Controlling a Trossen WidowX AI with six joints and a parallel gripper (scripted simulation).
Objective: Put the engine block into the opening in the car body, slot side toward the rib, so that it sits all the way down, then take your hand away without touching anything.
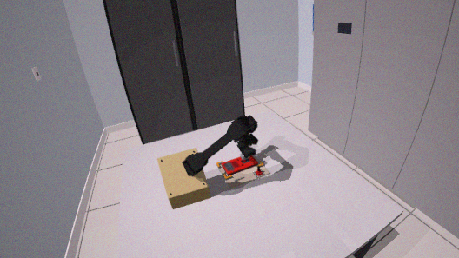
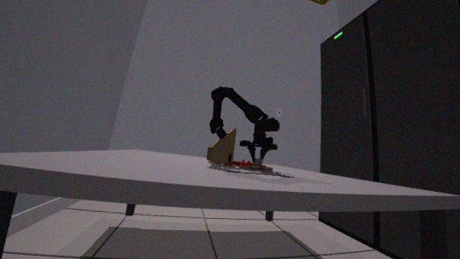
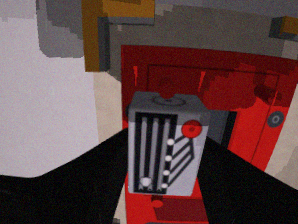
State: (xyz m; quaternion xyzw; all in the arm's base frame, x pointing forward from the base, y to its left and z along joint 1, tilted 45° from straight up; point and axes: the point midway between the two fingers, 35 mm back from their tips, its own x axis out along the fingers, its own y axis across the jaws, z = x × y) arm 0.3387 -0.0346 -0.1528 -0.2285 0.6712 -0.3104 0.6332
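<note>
Right now the grey engine block is right at my gripper tip.
</note>
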